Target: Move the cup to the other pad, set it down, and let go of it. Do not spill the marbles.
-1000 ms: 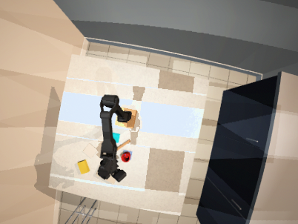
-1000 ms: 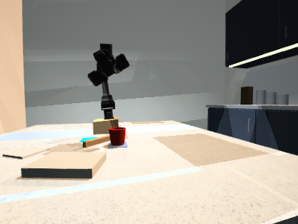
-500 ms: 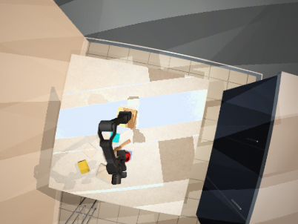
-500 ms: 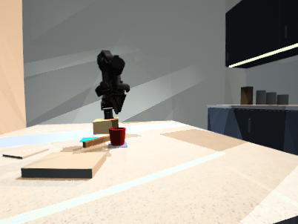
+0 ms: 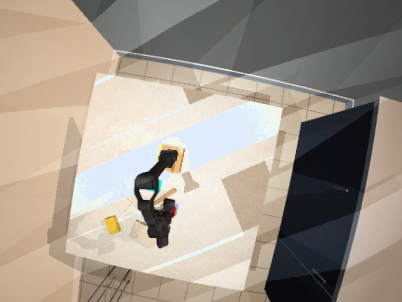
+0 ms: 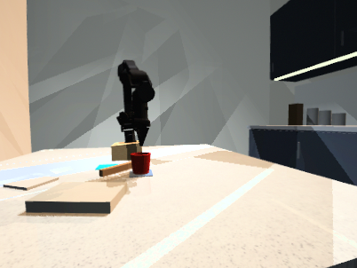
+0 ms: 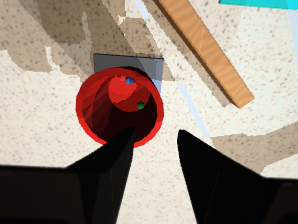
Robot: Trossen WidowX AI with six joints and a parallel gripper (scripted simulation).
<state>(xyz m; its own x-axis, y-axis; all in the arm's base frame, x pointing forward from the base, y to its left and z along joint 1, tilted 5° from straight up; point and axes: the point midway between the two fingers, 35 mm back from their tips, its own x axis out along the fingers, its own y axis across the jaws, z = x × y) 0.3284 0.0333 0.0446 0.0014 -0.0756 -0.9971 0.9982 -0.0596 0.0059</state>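
Right now the red cup is 6 cm below my gripper tip, 3 cm ahead of it and 1 cm to the right of it. Also, from my gripper tip: grey-blue pad (11 cm below, 3 cm ahead); green marble (8 cm below, 2 cm ahead, 1 cm to the left); red marble (8 cm below, 4 cm ahead, 2 cm to the right).
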